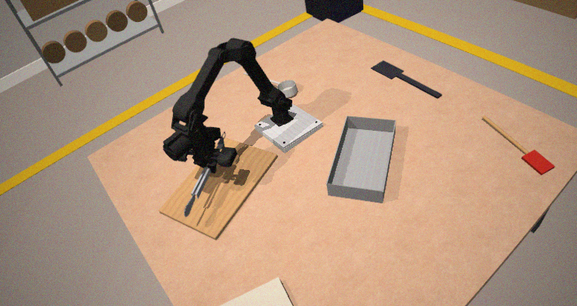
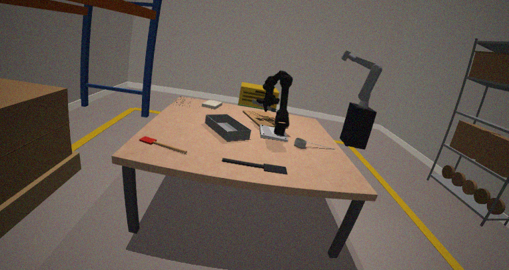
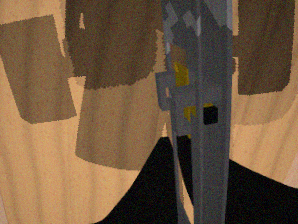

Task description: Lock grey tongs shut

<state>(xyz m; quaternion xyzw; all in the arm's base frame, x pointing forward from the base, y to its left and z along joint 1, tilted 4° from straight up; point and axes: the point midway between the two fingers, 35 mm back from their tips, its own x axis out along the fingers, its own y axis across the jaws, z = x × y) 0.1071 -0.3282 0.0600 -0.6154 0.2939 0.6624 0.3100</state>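
Now: gripper tip 60 mm above the wooden board. Also, from my gripper tip: white block 450 mm ahead, 130 mm to the right, 50 mm below; grey roasting tin 240 mm ahead, 410 mm to the left, 40 mm below; black spatula 20 mm ahead, 830 mm to the left, 60 mm below.
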